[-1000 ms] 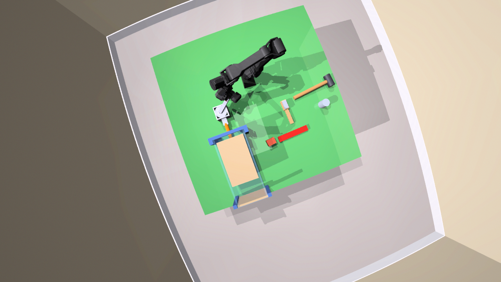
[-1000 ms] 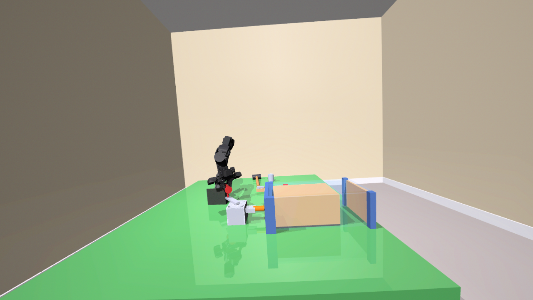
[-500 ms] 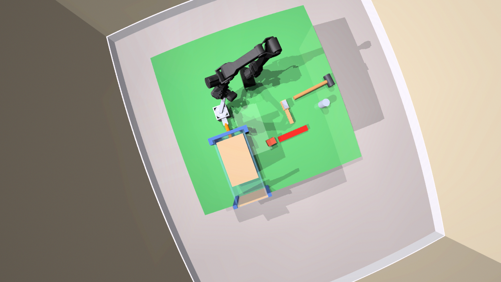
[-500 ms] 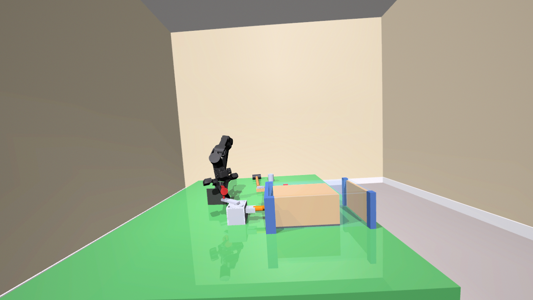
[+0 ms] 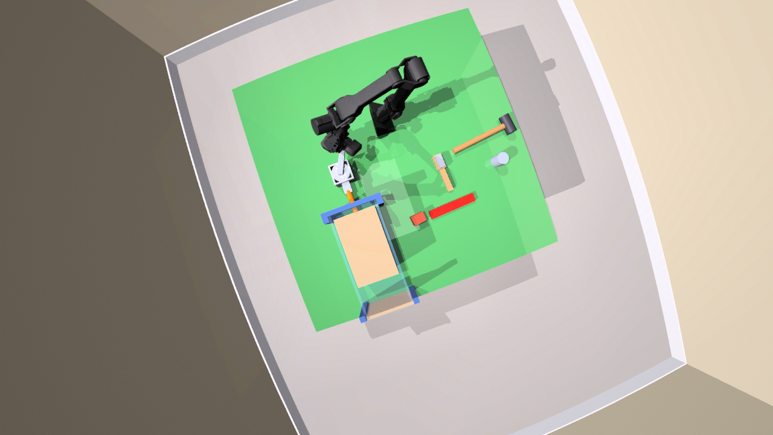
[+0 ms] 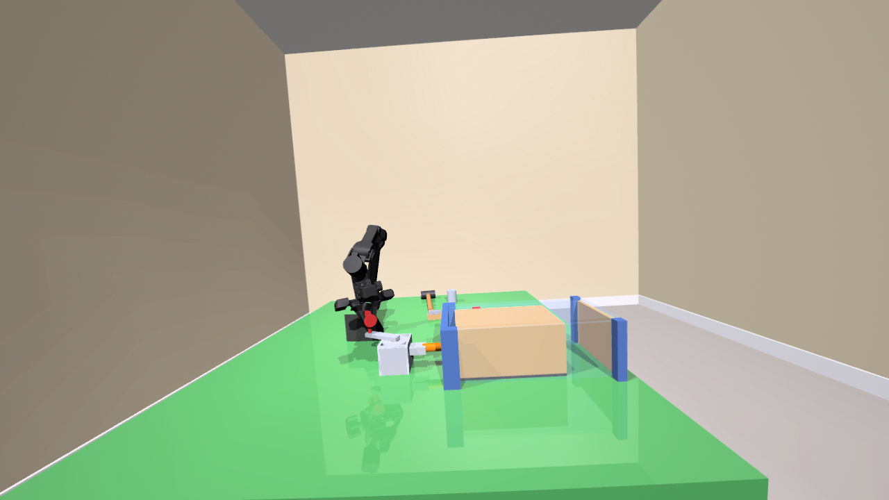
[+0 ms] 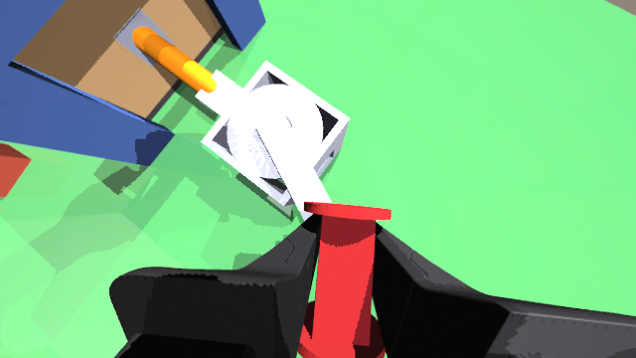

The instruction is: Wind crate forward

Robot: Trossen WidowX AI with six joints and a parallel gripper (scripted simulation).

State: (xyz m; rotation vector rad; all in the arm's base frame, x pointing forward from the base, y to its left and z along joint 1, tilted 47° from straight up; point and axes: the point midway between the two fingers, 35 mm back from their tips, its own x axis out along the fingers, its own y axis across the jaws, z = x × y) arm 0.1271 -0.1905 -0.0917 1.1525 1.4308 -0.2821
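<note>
The winch handle is 30 mm below my gripper tip and 20 mm ahead of it. From my gripper tip the other things lie so: blue steel frame: 240 mm ahead, 20 mm below, 10 mm to the left; winch: 100 mm below, 70 mm ahead, 20 mm to the right; red knob: 10 mm to the left, 10 mm behind.
</note>
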